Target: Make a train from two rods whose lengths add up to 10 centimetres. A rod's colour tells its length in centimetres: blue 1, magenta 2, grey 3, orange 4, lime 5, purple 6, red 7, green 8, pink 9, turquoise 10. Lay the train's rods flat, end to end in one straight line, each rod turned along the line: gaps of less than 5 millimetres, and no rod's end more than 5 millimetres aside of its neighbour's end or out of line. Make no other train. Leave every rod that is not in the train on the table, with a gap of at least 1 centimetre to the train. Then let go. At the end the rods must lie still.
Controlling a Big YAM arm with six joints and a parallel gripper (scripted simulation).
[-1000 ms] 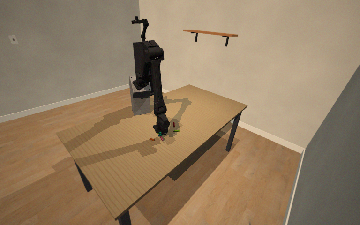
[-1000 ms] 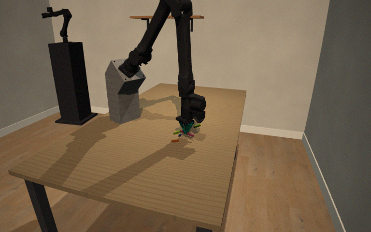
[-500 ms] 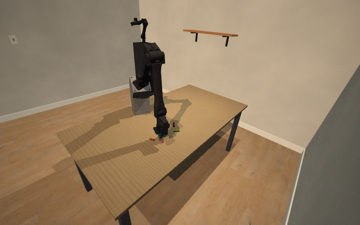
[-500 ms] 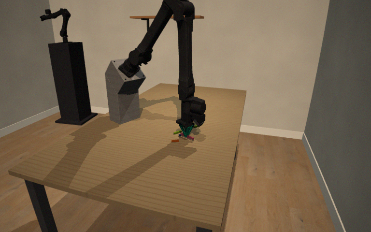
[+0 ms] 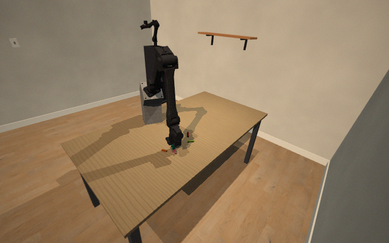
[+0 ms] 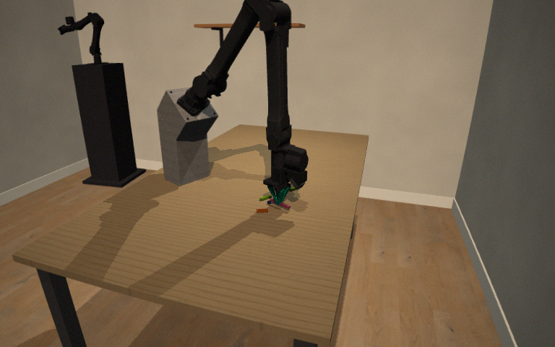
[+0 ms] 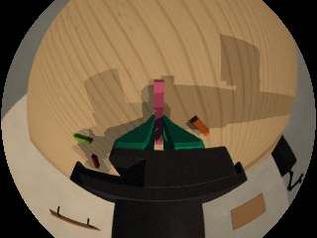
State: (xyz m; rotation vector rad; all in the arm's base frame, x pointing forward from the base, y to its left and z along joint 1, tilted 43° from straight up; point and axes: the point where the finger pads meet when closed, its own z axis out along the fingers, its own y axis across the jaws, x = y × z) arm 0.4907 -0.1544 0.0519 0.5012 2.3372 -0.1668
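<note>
Now: hand right at the pink rod. From my hand the other things lie so: orange rod: 50 mm behind, 50 mm to the right, 20 mm below; blue rod: 40 mm behind, 30 mm to the left, 20 mm below; red rod: 40 mm behind, 230 mm to the left, 20 mm below.
</note>
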